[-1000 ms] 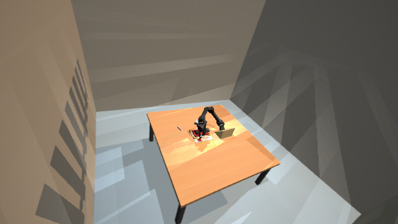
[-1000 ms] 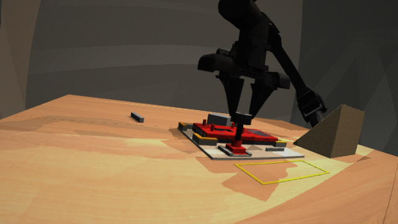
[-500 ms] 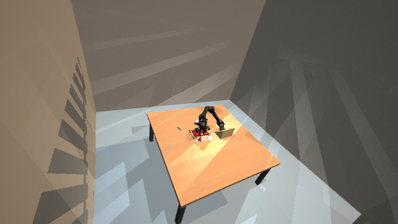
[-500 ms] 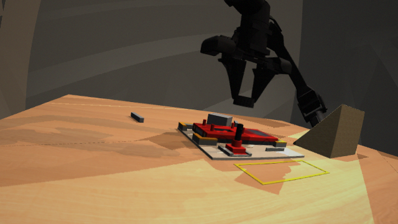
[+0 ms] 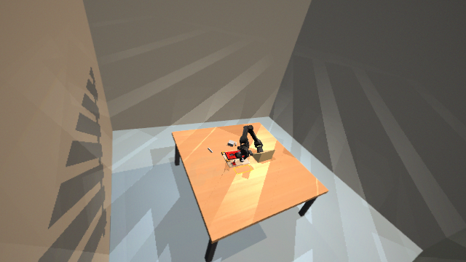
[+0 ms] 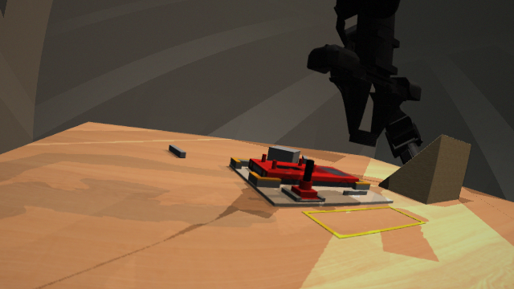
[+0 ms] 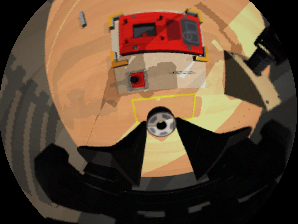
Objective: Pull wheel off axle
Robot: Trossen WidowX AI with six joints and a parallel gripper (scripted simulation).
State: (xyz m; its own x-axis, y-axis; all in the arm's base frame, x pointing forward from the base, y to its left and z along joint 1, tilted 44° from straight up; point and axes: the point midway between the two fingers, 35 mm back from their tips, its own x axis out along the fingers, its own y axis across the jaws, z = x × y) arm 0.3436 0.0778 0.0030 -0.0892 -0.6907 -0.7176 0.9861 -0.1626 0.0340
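Right now my gripper tip is 3 cm short of the upright axle, 6 cm to the left of it and 7 cm above it. The rest, counted from my gripper tip: wheel: right at my gripper tip; grey box: 14 cm behind, 36 cm to the right, 9 cm below; small bar: 15 cm ahead, 35 cm to the right, 10 cm below.
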